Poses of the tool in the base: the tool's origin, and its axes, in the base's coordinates. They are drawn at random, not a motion.
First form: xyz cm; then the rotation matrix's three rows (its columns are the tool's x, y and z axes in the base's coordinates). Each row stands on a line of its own.
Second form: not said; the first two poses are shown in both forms.
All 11 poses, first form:
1:
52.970, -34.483, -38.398
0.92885, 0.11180, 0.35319
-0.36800, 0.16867, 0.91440
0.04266, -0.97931, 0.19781
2:
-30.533, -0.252, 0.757
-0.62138, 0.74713, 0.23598
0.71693, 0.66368, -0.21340
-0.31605, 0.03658, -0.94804
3:
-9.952, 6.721, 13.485
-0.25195, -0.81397, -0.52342
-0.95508, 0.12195, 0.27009
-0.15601, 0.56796, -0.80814
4:
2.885, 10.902, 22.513
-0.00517, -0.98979, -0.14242
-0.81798, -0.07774, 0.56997
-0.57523, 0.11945, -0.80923
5:
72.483, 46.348, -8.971
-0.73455, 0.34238, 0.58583
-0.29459, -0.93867, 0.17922
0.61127, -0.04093, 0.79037
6:
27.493, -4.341, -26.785
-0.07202, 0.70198, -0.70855
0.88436, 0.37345, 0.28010
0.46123, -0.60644, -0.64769
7:
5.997, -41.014, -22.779
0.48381, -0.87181, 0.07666
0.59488, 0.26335, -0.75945
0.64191, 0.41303, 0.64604
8:
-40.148, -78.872, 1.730
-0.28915, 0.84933, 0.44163
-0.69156, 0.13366, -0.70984
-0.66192, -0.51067, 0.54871
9:
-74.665, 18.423, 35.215
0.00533, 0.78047, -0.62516
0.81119, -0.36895, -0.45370
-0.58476, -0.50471, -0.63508
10:
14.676, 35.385, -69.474
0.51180, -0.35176, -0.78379
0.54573, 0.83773, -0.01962
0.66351, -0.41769, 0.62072
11:
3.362, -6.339, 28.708
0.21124, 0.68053, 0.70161
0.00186, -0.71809, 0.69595
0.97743, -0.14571, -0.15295
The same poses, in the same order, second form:
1:
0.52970, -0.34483, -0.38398
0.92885, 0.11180, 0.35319
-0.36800, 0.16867, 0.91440
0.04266, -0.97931, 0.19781

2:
-0.30533, -0.00252, 0.00757
-0.62138, 0.74713, 0.23598
0.71693, 0.66368, -0.21340
-0.31605, 0.03658, -0.94804

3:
-0.09952, 0.06721, 0.13485
-0.25195, -0.81397, -0.52342
-0.95508, 0.12195, 0.27009
-0.15601, 0.56796, -0.80814

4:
0.02885, 0.10902, 0.22513
-0.00517, -0.98979, -0.14242
-0.81798, -0.07774, 0.56997
-0.57523, 0.11945, -0.80923

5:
0.72483, 0.46348, -0.08971
-0.73455, 0.34238, 0.58583
-0.29459, -0.93867, 0.17922
0.61127, -0.04093, 0.79037

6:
0.27493, -0.04341, -0.26785
-0.07202, 0.70198, -0.70855
0.88436, 0.37345, 0.28010
0.46123, -0.60644, -0.64769

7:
0.05997, -0.41014, -0.22779
0.48381, -0.87181, 0.07666
0.59488, 0.26335, -0.75945
0.64191, 0.41303, 0.64604

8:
-0.40148, -0.78872, 0.01730
-0.28915, 0.84933, 0.44163
-0.69156, 0.13366, -0.70984
-0.66192, -0.51067, 0.54871

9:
-0.74665, 0.18423, 0.35215
0.00533, 0.78047, -0.62516
0.81119, -0.36895, -0.45370
-0.58476, -0.50471, -0.63508

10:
0.14676, 0.35385, -0.69474
0.51180, -0.35176, -0.78379
0.54573, 0.83773, -0.01962
0.66351, -0.41769, 0.62072

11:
0.03362, -0.06339, 0.28708
0.21124, 0.68053, 0.70161
0.00186, -0.71809, 0.69595
0.97743, -0.14571, -0.15295

